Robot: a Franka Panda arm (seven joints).
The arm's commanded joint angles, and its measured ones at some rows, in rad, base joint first. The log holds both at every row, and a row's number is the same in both.
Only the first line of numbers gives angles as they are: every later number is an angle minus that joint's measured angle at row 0.
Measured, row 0: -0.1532, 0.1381, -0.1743, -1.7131, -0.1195, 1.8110, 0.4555
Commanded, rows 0 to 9: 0.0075, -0.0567, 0.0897, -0.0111, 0.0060, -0.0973, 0.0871; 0.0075, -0.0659, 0.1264, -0.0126, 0.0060, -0.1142, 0.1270; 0.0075, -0.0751, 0.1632, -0.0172, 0.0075, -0.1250, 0.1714; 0.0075, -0.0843, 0.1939, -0.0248, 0.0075, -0.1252, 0.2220; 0.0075, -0.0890, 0.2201, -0.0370, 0.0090, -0.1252, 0.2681; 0.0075, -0.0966, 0.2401, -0.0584, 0.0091, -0.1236, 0.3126; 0.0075, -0.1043, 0.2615, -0.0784, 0.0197, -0.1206, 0.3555; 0.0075, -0.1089, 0.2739, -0.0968, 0.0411, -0.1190, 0.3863; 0.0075, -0.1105, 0.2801, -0.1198, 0.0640, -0.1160, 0.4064; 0.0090, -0.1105, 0.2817, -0.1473, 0.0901, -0.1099, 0.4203
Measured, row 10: 0.0218, -0.0781, 0.2619, -0.0608, 0.0305, -0.1175, 0.3627
